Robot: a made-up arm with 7 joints.
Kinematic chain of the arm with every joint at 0, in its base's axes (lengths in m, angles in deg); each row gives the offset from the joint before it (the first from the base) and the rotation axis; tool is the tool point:
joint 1: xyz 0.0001 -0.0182 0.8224 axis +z
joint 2: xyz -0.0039 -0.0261 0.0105 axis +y
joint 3: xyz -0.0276 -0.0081 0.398 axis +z
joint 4: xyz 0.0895 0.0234 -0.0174 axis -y
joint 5: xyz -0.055 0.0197 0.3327 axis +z
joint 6: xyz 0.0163 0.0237 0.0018 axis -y
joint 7: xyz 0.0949 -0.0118 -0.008 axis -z
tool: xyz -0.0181 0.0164 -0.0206
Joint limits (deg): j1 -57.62..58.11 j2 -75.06..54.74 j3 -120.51..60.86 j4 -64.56..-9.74 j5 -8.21..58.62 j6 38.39..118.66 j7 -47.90..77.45
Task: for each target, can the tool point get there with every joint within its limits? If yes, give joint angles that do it. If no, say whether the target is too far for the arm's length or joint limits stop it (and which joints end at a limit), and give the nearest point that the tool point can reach.
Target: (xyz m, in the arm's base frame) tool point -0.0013 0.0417 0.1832
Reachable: no: joint limits stop it (at a limit: joint 1, joint 2, joint 4, joint 5, joint 6, joint 7) | nearest point 0.3231 0.5354 0.7582 | short by 0.824 m
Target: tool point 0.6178 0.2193 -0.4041
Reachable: no: too far | nearest point 0.6124 0.2172 0.7552 | short by 1.159 m
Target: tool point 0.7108 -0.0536 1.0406
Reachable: yes | joints -1.14 40.88 -13.82 -55.32 35.58 69.14 35.88
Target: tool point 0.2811 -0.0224 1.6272
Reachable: yes | joints 48.84 9.06 -93.86 -17.90 47.87 91.58 66.54
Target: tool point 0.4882 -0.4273 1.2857
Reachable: yes | joints -47.33 35.98 -4.32 -28.20 45.47 55.90 56.49
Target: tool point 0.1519 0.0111 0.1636
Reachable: no: joint limits stop it (at a limit: joint 2, joint 4, joint 5, joint 6, joint 7) | nearest point 0.6307 0.1035 0.7562 | short by 0.767 m
